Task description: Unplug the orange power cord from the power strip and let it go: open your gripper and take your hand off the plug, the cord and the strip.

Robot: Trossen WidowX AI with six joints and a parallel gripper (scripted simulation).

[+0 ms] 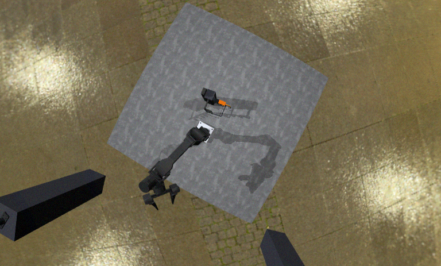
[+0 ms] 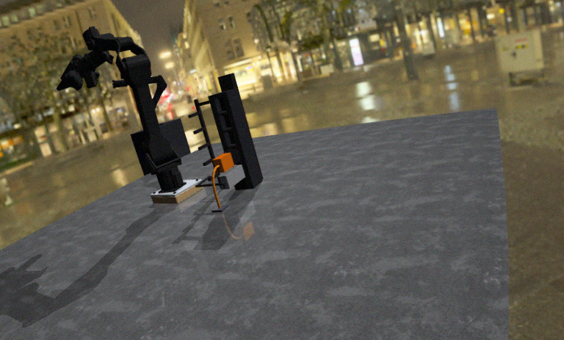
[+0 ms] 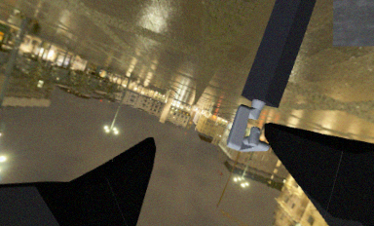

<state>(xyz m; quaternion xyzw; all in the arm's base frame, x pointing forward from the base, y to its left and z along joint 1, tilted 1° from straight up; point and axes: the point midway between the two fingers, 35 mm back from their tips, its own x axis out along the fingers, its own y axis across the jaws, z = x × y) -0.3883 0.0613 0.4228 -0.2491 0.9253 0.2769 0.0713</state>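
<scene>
Right now my gripper tip is 650 mm short of the orange plug, 90 mm to the left of it and 340 mm above it.
</scene>
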